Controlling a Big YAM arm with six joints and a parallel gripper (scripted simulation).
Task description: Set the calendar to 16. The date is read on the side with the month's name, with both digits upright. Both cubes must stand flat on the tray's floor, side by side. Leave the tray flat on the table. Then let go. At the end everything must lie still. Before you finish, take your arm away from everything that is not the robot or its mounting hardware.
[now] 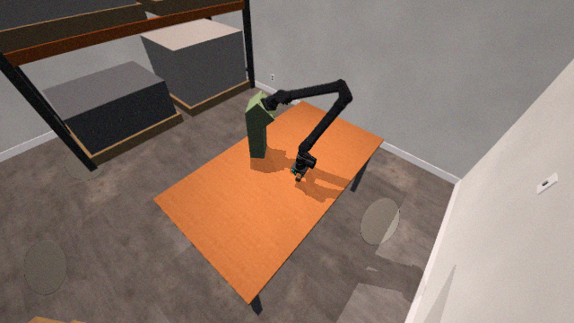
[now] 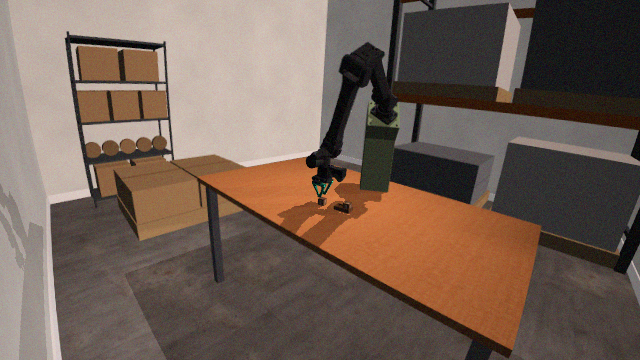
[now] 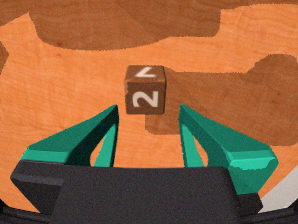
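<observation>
Now: the brown calendar cube 40 mm below my hand. The rest, counted from my hand: dark calendar tray: 100 mm to the left, 60 mm behind, 40 mm below.
</observation>
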